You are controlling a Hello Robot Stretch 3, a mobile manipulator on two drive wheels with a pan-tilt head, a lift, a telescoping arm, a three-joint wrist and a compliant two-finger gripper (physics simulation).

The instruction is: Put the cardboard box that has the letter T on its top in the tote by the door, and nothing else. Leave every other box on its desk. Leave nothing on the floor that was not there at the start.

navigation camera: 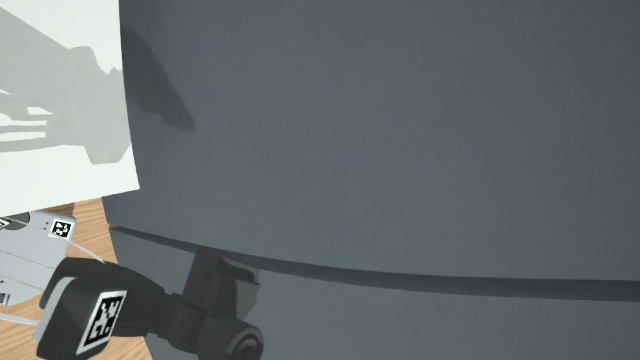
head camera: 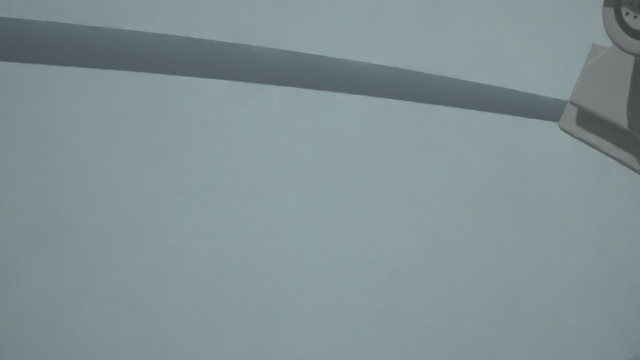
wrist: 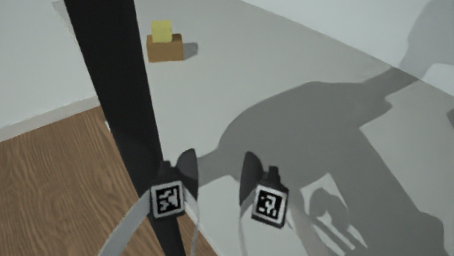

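Note:
In the wrist view, a small brown box with a yellow block on it stands on the grey desk, at the upper left. No letter can be made out on the box. My gripper is open and empty, seen above the desk, apart from the box. In the navigation view, the fingers are hidden or out of frame. The tote does not show in these views.
A black post runs down the wrist view's left, beside wooden floor. A brownish thing is cut off at that view's right edge. A large grey-blue panelled surface is close by. A white surface lies upper left in the navigation view.

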